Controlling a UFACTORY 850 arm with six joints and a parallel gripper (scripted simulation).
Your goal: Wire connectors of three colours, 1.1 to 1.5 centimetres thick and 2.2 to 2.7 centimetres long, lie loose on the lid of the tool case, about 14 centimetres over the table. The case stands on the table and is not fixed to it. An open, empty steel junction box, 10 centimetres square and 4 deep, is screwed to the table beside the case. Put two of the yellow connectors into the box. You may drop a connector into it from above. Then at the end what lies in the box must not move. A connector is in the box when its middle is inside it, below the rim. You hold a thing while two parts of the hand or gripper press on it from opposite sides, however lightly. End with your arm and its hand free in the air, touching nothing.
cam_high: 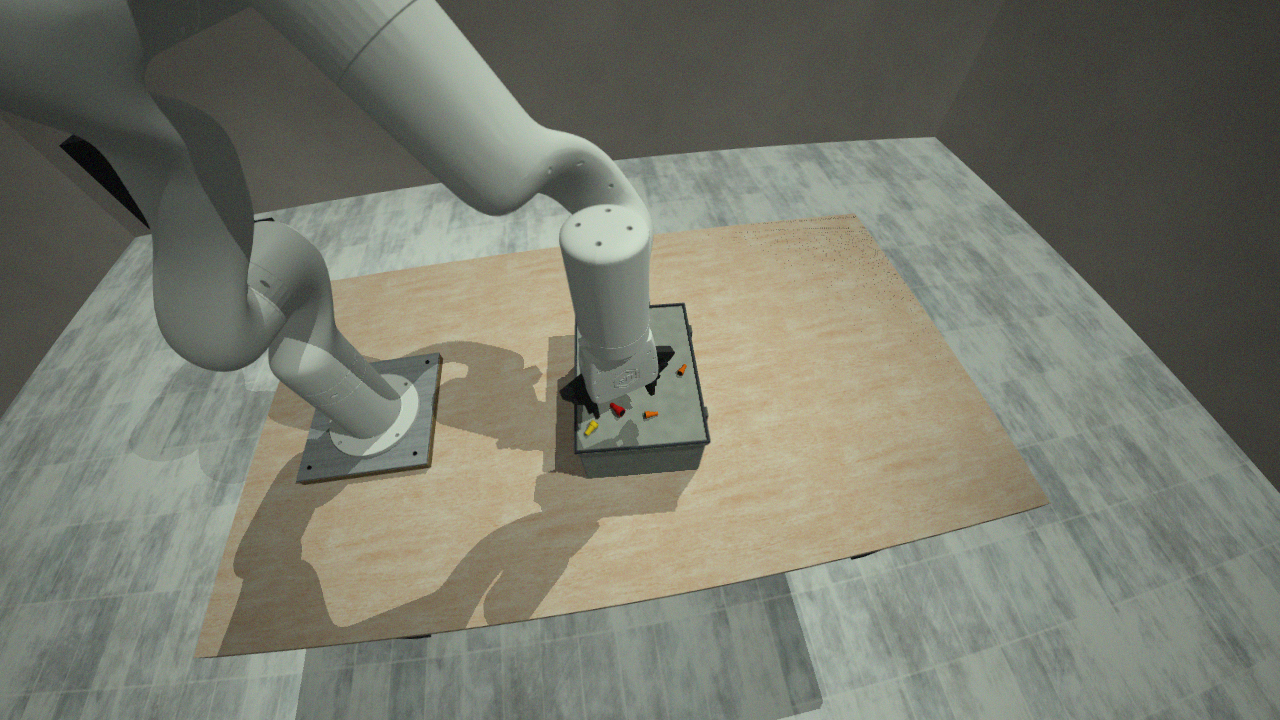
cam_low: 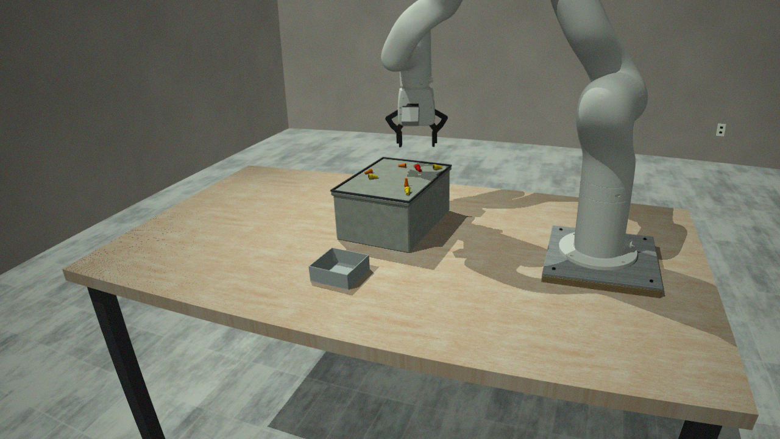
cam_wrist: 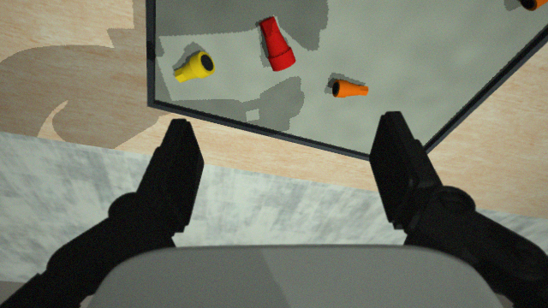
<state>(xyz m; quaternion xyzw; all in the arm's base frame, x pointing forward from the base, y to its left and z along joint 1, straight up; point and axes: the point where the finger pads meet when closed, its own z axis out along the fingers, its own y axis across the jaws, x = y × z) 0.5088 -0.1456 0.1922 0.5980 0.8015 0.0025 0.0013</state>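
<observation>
Right now the grey tool case is 110 mm below my hand, 90 mm to the left of it and 40 mm ahead of it.
</observation>
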